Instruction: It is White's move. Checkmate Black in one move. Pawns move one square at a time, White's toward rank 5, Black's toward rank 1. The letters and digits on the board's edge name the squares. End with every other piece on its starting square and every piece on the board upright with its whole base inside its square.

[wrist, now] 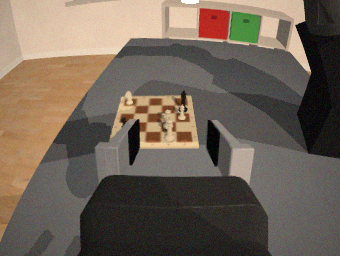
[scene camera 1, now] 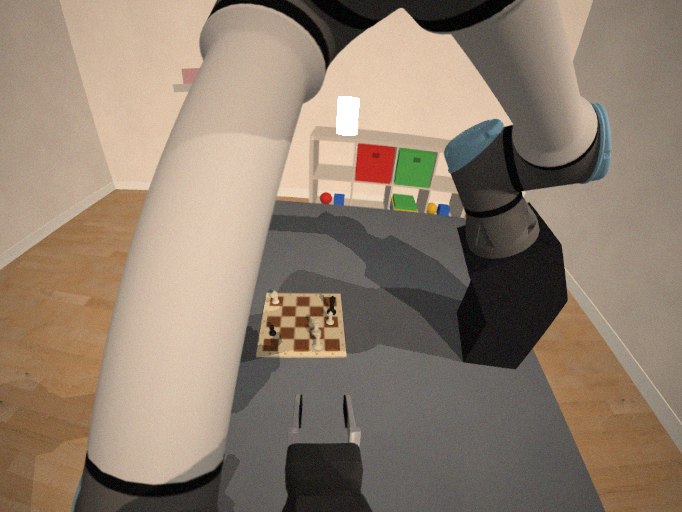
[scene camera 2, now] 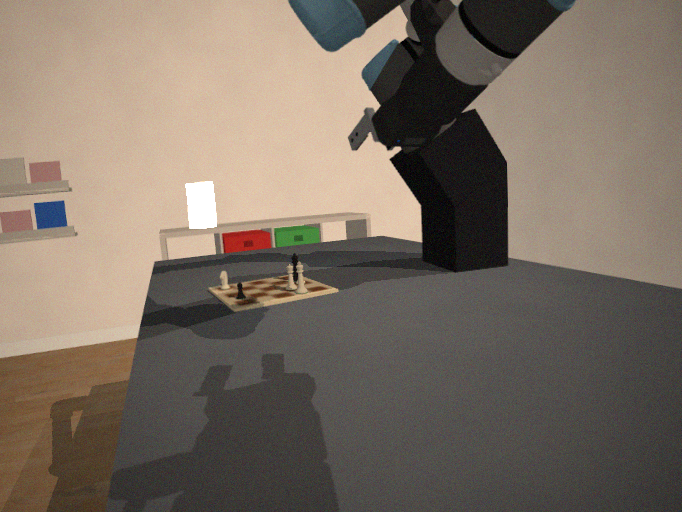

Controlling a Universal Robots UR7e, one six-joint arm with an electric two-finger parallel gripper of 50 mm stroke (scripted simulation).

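The gripper (scene camera 2: 370, 144) appears in the scene, showing again in scene camera 1 (scene camera 1: 322, 401) and in the wrist view (wrist: 173, 133). A chessboard (scene camera 1: 292, 318) is visible as well, and both scene camera 2 (scene camera 2: 264, 292) and the wrist view (wrist: 150, 110) show the chessboard too.
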